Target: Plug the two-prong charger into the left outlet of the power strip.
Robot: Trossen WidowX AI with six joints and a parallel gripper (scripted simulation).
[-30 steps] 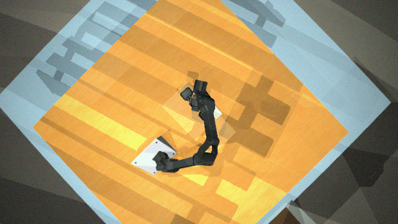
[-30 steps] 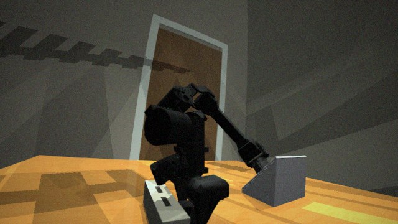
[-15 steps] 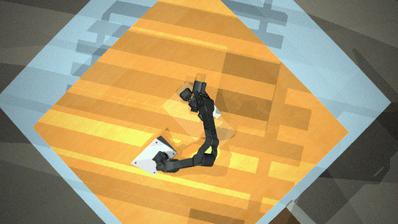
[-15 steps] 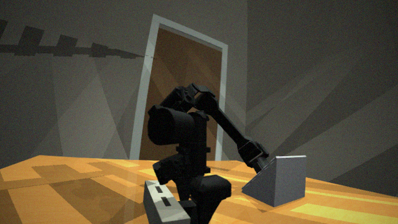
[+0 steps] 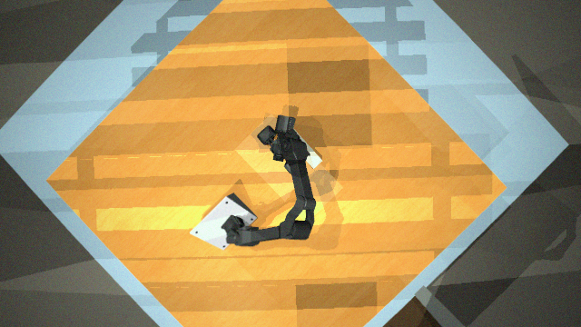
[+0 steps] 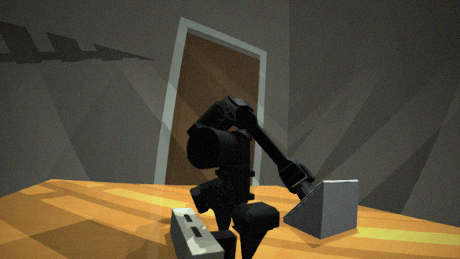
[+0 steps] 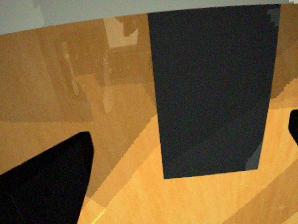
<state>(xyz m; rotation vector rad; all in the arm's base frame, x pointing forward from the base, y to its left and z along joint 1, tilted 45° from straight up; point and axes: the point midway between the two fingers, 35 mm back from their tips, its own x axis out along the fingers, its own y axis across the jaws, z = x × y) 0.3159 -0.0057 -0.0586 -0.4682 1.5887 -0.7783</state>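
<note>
Now: the box-shaped charger 4 cm ahead of my gripper tip, 1 cm to the right of it and 1 cm above it.
</note>
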